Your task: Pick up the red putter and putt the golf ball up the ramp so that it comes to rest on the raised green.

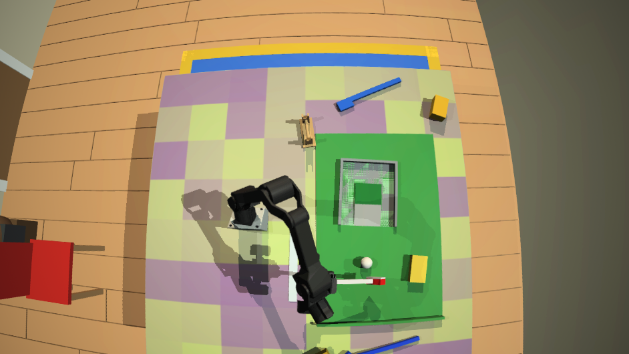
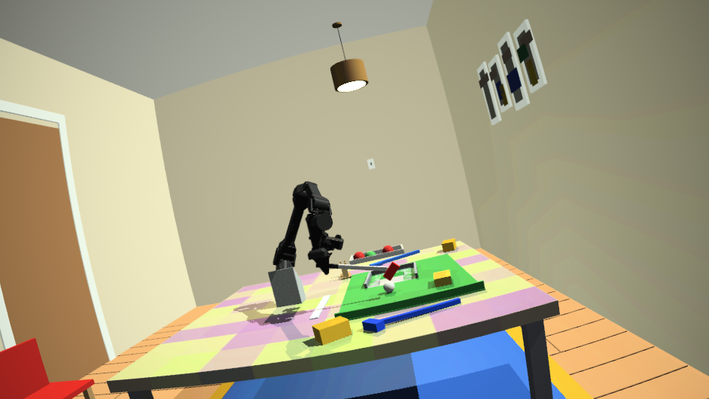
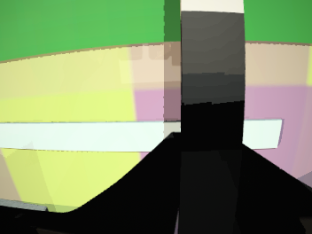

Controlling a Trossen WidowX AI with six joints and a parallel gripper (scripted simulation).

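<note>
The white strip lies 120 mm below my gripper tip, 70 mm behind it and 50 mm to the left of it. Also, from my gripper tip: white golf ball: 200 mm ahead, 100 mm below, 70 mm to the left.
</note>
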